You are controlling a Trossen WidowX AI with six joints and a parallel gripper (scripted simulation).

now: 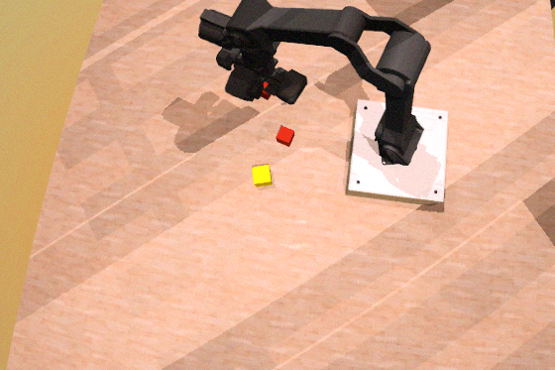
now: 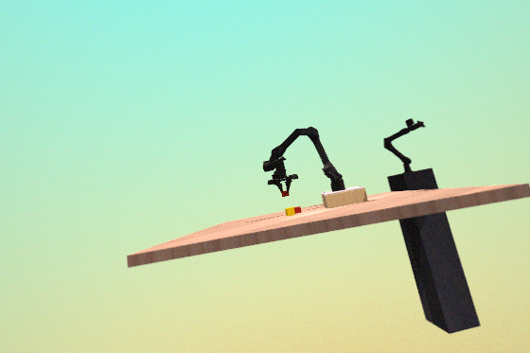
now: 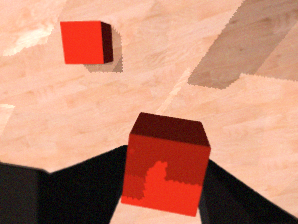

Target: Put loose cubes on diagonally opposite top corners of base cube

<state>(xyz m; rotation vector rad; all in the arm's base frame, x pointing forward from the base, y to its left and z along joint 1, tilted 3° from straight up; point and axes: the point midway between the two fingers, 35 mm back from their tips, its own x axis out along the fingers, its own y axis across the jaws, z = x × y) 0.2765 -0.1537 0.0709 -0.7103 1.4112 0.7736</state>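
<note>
Right now the yellow cube is 180 mm to the left of my gripper tip, 100 mm below it and 20 mm ahead of it.
</note>
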